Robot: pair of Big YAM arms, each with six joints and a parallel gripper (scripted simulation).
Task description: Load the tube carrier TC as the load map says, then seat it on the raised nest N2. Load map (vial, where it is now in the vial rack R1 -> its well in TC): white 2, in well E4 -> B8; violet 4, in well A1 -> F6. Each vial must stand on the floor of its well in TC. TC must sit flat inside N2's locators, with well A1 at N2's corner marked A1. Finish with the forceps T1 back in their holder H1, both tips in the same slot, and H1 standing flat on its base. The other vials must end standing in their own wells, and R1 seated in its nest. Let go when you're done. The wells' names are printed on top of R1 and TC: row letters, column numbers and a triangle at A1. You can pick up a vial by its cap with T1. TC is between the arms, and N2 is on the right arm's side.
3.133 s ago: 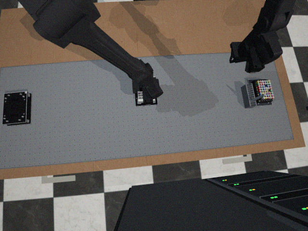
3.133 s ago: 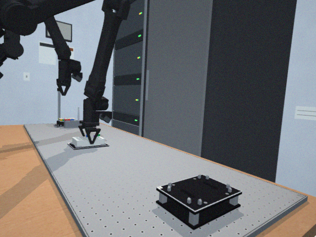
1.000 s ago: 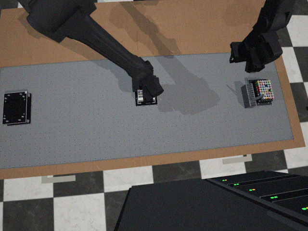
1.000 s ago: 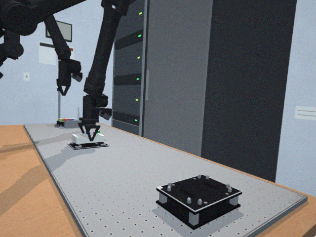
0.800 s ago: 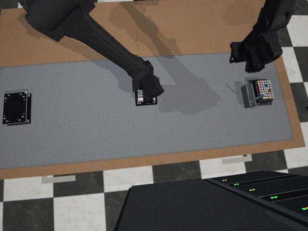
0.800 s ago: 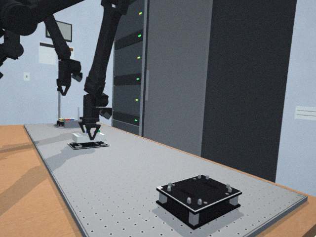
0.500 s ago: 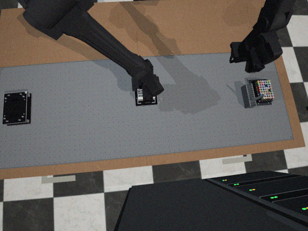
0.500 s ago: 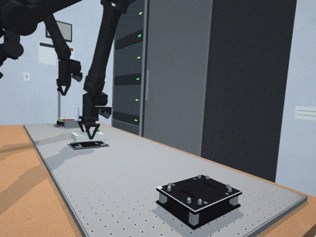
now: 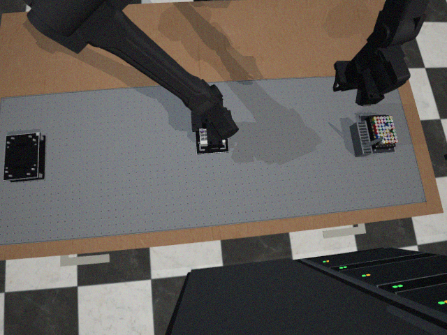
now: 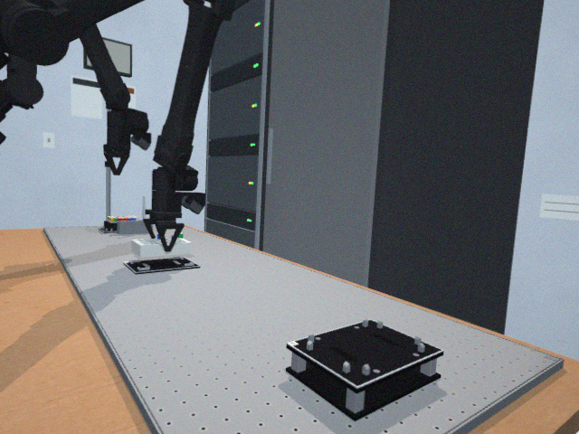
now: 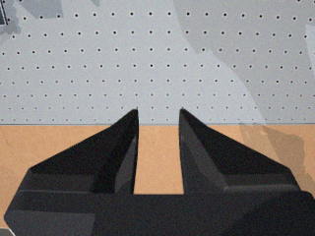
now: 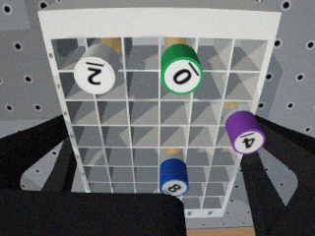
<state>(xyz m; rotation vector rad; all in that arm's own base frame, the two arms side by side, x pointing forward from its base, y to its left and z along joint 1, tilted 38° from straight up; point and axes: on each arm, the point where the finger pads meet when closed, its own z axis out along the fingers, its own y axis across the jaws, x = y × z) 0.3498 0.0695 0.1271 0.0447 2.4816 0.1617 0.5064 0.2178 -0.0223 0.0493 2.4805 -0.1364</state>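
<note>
The tube carrier TC is right at my right hand. Also, from my right hand: raised nest N2 (67 cm to the right, 5 cm ahead, 2 cm below); then grey holder H1 (57 cm to the left, 7 cm ahead, 4 cm below).
</note>
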